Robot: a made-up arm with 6 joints.
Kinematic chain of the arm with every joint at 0, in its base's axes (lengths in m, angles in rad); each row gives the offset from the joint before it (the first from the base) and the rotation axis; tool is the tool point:
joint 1: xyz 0 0 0.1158 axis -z
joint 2: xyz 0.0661 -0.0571 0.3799 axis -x
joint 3: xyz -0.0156 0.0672 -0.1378 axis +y
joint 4: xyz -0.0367 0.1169 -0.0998 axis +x
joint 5: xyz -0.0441 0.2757 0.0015 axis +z
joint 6: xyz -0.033 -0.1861 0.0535 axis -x
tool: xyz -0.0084 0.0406 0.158
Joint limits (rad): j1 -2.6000..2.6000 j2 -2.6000..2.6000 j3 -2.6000..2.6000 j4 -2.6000..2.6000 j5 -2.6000..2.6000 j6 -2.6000..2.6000
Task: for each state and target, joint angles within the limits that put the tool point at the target. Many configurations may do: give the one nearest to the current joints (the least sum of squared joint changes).
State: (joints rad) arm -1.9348 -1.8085 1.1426 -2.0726 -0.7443 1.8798
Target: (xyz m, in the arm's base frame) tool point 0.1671 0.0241 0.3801
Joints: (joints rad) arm -2.2550 -1.9972 1.9424 -2.3635 -1.1405 2.3996
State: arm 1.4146 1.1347 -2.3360 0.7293 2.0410 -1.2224
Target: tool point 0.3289 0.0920 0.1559
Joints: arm 1.8256 0.8258 -2.0170 0.3205 1.9489 -1.4051
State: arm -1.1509 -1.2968 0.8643 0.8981 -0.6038 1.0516
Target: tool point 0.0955 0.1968 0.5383
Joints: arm -1.3963 -1.2907 1.5151 1.5850 -0.7557 0.7704
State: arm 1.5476 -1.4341 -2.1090 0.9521 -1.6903 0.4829
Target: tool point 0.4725 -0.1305 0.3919
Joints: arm 1.8048 -0.9411 -2.4338 0.8815 -1.7548 0.0249
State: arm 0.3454 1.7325 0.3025 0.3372 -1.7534 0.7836
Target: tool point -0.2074 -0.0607 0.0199
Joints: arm 0.8059 1.7790 0.0084 0.0875 -1.6897 0.4907
